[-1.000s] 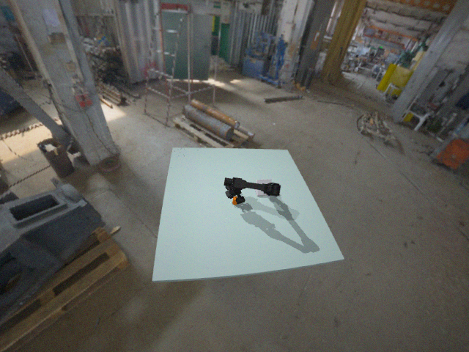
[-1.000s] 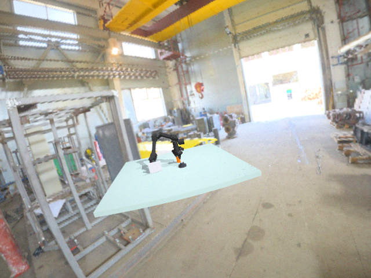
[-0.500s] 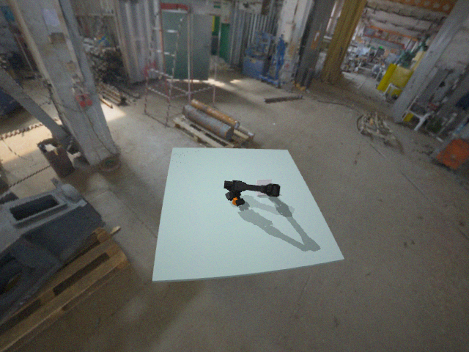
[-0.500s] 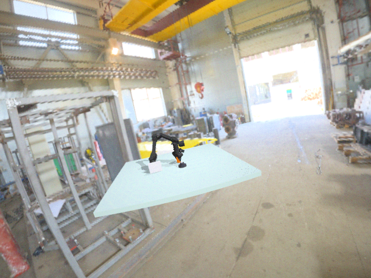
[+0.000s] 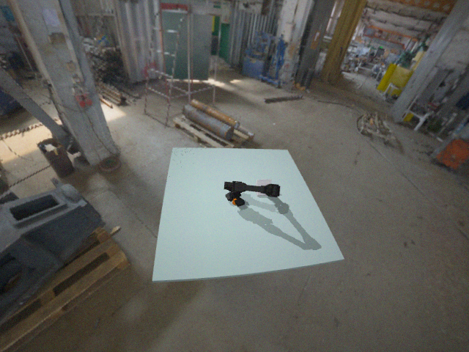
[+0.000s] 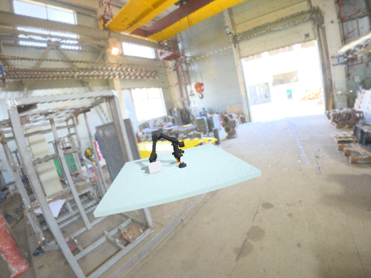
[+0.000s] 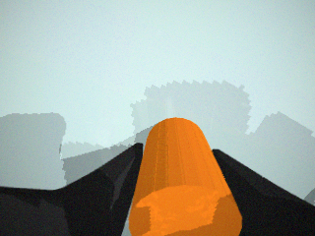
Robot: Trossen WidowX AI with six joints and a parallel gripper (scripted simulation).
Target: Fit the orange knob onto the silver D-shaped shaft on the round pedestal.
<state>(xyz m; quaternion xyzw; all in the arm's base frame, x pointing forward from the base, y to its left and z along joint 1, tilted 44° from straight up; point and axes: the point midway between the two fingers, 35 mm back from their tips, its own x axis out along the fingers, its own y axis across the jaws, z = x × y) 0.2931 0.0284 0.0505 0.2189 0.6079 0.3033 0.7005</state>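
The dark round pedestal lies 1 cm behind my gripper tip, 17 cm to the right of it and 2 cm above it. From my gripper tip the other things lie so: orange knob (3 cm above).
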